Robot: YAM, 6 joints.
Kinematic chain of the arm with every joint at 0, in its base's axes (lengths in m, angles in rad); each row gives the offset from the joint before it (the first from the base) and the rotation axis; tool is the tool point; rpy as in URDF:
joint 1: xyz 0 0 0.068 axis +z
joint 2: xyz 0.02 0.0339 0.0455 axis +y
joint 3: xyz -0.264 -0.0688 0 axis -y
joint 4: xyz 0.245 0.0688 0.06 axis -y
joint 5: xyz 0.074 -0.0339 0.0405 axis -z
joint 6: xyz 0.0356 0 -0.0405 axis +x
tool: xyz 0 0 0 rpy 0 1.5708 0
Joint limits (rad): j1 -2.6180..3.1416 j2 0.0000..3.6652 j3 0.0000..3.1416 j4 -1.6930..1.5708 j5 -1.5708..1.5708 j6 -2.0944..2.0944
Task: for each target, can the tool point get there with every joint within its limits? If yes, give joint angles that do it. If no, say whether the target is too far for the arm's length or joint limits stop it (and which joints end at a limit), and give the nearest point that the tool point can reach.
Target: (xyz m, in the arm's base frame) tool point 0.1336 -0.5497 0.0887
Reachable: yes | joints -1.2796 2.8835 2.6170 -0.8905 0.9949 0.0324
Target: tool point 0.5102 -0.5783 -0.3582
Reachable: no: too far | nearest point 0.3652 -0.4139 -0.2157 | short by 0.261 m
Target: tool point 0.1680 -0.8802 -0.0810
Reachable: no: too far | nearest point 0.1183 -0.6198 -0.0221 | short by 0.272 m
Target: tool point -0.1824 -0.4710 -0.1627
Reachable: yes | joints -1.9181 3.3506 2.6431 -0.8497 0.3192 -0.0167
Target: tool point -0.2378 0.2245 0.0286
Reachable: yes | joints 2.3438 2.4163 1.3905 -1.2478 -0.3879 0.9875
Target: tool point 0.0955 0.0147 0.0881
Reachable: yes | joints 0.3165 1.3039 0.2734 -0.8523 0.4588 -0.8979
